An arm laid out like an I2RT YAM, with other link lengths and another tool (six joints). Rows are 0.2 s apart.
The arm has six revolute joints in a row. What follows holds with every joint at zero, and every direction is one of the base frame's. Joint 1 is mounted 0.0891 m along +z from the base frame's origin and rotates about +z. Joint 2 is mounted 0.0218 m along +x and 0.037 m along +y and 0.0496 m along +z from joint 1 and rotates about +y. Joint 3 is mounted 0.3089 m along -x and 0.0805 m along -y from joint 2 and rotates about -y. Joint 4 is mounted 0.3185 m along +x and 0.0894 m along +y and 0.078 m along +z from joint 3 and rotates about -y. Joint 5 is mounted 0.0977 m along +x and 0.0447 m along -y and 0.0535 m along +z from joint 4 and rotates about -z. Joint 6 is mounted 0.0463 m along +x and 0.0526 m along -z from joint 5 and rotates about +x. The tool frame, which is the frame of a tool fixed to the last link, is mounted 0.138 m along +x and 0.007 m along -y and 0.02 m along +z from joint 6; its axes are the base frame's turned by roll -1.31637, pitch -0.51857 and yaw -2.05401 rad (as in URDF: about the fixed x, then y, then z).
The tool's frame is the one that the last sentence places.
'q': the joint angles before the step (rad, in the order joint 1, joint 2, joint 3, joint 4, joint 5, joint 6). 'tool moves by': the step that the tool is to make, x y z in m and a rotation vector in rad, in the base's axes. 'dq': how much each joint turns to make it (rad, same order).
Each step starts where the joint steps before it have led.
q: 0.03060 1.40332 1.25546 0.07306 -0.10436 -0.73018
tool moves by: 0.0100 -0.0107 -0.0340 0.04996 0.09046 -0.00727
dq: -0.02413 0.03166 -0.00633 -0.04581 -0.02273 0.04963
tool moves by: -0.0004 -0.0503 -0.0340 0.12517 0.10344 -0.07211
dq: -0.09694 0.00764 -0.02252 -0.06128 -0.04863 0.11443
